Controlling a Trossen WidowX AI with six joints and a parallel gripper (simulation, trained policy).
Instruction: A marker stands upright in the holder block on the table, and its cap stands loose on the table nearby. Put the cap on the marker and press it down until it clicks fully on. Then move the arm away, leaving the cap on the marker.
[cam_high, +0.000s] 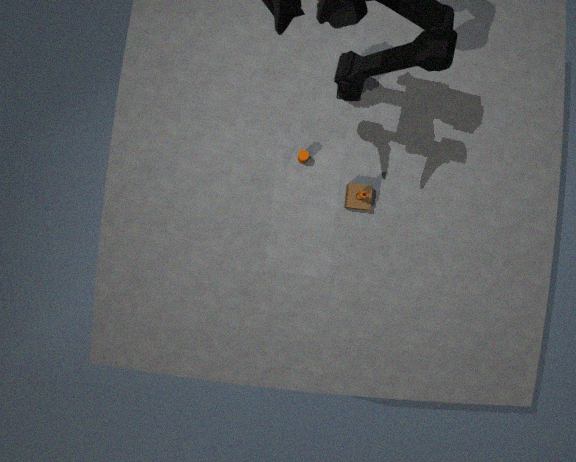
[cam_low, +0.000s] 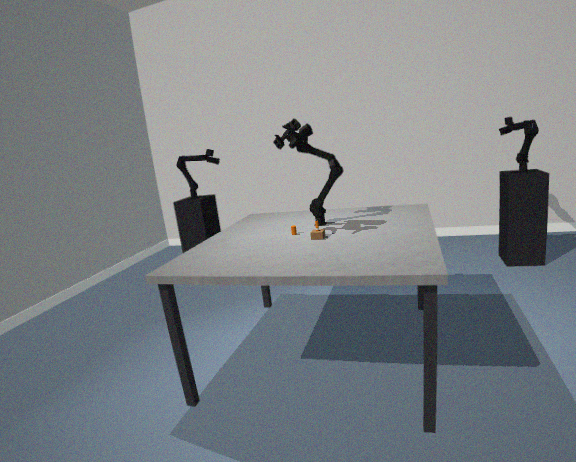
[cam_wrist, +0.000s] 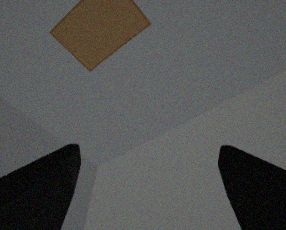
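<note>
The orange cap is 5 cm ahead of my gripper tip, 3 cm to the left of it and 55 cm below it. Round my gripper tip: tan holder block (14 cm ahead, 19 cm to the left, 56 cm below); then orange marker (14 cm ahead, 19 cm to the left, 50 cm below).
</note>
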